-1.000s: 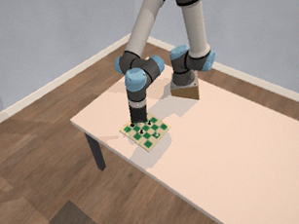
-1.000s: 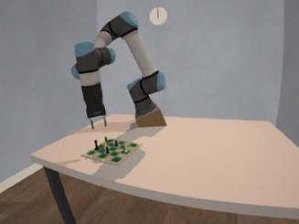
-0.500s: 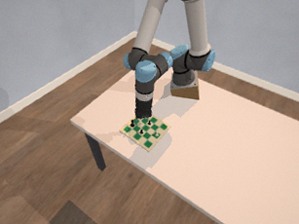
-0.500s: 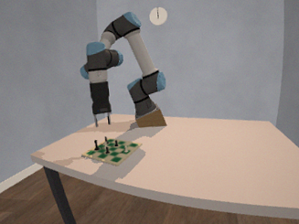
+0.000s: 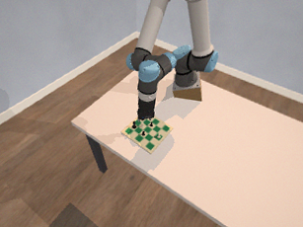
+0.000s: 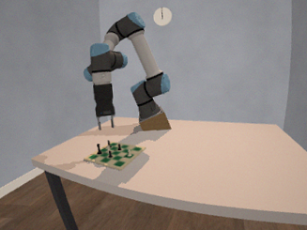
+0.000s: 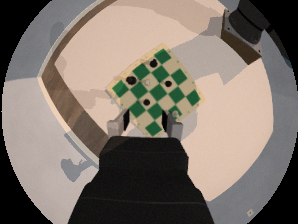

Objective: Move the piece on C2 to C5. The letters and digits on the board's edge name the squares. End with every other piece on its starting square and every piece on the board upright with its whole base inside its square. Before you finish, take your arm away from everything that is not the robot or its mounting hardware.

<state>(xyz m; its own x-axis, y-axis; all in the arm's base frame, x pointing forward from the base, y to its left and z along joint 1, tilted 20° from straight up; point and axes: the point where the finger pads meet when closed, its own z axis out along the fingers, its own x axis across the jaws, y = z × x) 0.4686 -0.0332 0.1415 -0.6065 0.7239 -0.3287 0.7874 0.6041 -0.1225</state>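
My hand is 40 mm past the chessboard, 10 mm to the right of it and 160 mm above it. Round my hand: white piece 30 mm behind, 80 mm to the left, 140 mm below.
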